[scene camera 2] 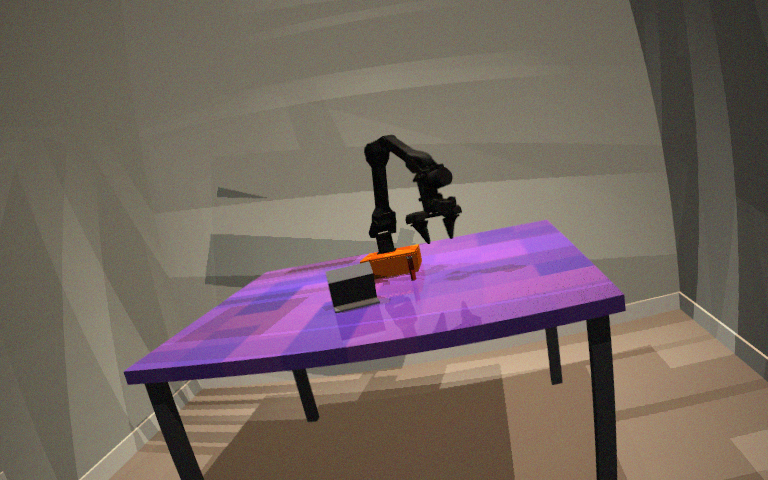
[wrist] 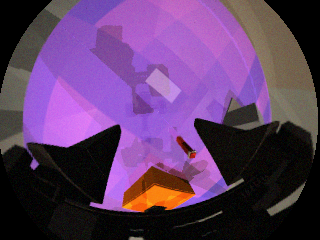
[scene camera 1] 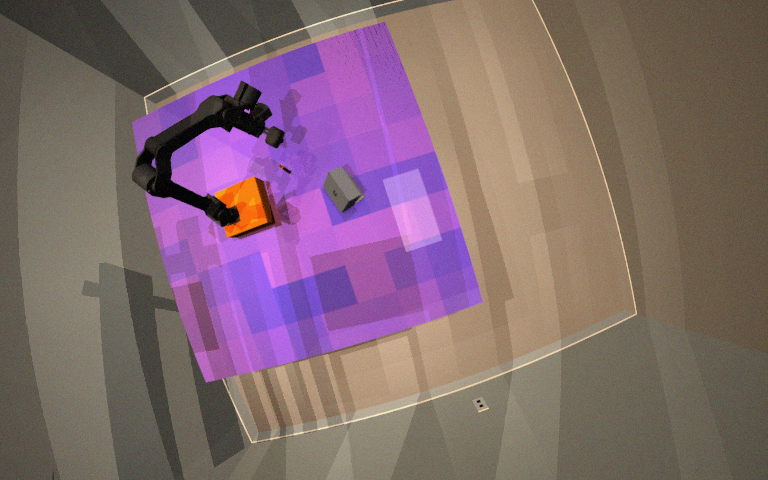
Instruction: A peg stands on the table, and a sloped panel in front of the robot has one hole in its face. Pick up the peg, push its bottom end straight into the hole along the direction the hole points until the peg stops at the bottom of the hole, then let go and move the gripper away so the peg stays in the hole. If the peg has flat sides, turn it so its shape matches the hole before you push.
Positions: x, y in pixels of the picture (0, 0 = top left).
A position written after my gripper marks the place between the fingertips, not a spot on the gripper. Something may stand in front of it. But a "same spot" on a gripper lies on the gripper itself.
My gripper shows in scene camera 2, in the wrist view (158, 125) and in scene camera 1. The same spot on my gripper: (scene camera 1: 261, 112) is (scene camera 2: 436, 199). The same spot on a grey sloped panel: (scene camera 1: 337, 179) is (scene camera 2: 355, 267).
